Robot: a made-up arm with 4 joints. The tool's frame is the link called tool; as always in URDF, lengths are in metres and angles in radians. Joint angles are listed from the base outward. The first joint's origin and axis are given. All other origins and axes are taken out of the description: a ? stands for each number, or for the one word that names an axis. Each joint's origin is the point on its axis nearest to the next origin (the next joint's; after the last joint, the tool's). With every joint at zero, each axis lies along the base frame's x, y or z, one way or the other. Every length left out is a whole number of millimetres.
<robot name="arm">
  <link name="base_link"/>
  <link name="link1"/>
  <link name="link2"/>
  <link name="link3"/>
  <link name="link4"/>
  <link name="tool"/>
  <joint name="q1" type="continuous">
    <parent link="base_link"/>
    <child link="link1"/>
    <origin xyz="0.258 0 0.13" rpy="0 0 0"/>
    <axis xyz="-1 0 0"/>
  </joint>
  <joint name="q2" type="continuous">
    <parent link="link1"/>
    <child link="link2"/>
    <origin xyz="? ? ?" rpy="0 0 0"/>
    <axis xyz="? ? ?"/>
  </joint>
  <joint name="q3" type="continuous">
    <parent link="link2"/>
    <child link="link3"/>
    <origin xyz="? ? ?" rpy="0 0 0"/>
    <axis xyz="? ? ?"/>
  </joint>
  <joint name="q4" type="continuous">
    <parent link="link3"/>
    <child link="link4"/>
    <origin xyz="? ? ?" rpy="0 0 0"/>
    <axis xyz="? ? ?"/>
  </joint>
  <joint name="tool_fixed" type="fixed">
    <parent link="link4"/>
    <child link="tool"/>
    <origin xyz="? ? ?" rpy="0 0 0"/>
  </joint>
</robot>
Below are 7 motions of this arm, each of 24 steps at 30 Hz.
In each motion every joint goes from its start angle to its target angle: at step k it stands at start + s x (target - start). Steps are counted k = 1, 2, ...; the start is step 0. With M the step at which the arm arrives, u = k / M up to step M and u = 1 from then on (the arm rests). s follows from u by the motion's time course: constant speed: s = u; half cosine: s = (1 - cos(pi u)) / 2; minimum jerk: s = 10 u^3 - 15 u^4 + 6 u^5.
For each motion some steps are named. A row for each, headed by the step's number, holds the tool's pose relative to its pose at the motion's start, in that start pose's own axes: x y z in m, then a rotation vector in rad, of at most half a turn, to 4 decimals.
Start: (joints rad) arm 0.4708 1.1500 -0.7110 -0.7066
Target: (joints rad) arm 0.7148 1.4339 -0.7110 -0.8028
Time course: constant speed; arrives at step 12
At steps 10, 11, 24:
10: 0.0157 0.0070 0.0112 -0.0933 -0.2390 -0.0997
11: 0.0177 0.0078 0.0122 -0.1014 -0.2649 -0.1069
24: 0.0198 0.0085 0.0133 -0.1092 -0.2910 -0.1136

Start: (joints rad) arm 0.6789 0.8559 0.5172 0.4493
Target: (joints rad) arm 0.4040 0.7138 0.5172 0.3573
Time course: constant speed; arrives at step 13
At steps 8, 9, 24:
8: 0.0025 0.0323 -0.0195 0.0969 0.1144 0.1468
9: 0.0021 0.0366 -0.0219 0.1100 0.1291 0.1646
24: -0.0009 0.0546 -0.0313 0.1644 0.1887 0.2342

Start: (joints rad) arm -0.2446 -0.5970 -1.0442 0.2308
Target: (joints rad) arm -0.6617 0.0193 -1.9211 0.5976
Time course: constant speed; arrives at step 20
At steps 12, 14, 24:
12: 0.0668 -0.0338 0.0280 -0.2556 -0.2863 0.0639
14: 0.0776 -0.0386 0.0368 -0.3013 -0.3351 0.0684
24: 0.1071 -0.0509 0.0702 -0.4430 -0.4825 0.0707

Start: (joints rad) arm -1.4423 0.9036 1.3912 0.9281
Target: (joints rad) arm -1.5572 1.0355 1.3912 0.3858
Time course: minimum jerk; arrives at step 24
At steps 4, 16, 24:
4: -0.0017 0.0043 -0.0012 0.0165 0.0056 -0.0004
16: -0.0379 0.0970 -0.0071 0.3643 0.1178 -0.0365
24: -0.0465 0.1225 -0.0022 0.4595 0.1458 -0.0554

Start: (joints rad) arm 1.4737 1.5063 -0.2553 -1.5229
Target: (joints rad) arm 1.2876 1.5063 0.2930 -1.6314
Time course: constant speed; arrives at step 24
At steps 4, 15, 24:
4: 0.0156 0.0049 0.0002 0.0265 -0.0901 -0.0334
15: 0.0594 0.0130 0.0087 0.0844 -0.3407 -0.1204
24: 0.0941 0.0136 0.0242 0.1141 -0.5482 -0.1849

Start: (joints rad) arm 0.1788 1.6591 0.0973 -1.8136
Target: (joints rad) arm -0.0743 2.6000 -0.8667 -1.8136
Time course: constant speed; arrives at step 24
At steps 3, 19, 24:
3: -0.0049 -0.0017 -0.0003 -0.0058 -0.0047 -0.0309
19: -0.0279 -0.0089 -0.0149 -0.0352 -0.0297 -0.1959
24: -0.0326 -0.0111 -0.0233 -0.0438 -0.0376 -0.2475

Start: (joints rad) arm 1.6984 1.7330 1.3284 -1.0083
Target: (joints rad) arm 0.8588 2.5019 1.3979 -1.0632
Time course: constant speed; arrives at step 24
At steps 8, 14, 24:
8: 0.0177 -0.0421 0.0338 -0.2621 -0.2449 -0.1316
14: 0.0285 -0.0644 0.0698 -0.4565 -0.4509 -0.1797
24: 0.0406 -0.0754 0.1410 -0.7627 -0.8207 -0.1539

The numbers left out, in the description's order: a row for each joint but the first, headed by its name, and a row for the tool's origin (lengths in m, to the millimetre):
q2: xyz 0 -0.024 0.08, axis 0 0 -1
q3: xyz -0.004 -0.056 0, axis 0 0 -1
q4: xyz 0.008 -0.088 0, axis -1 0 0
tool: xyz 0 -0.072 -0.261

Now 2 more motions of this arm.
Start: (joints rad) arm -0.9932 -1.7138 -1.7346 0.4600
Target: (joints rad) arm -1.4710 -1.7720 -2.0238 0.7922
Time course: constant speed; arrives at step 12
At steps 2, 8, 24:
2: 0.0136 -0.0295 0.0185 -0.1305 -0.0039 0.0634
8: 0.0665 -0.0942 0.0923 -0.5113 -0.0140 0.2659
24: 0.1100 -0.1128 0.1496 -0.7533 -0.0201 0.4129

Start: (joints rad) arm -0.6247 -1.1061 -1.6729 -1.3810
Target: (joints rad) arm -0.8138 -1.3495 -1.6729 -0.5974
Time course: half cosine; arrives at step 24
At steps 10, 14, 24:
10: -0.0079 -0.0842 0.0413 -0.3568 0.0784 0.0506
14: -0.0053 -0.1316 0.0869 -0.6065 0.1263 0.0966
24: 0.0112 -0.1754 0.1687 -0.9636 0.1848 0.1777

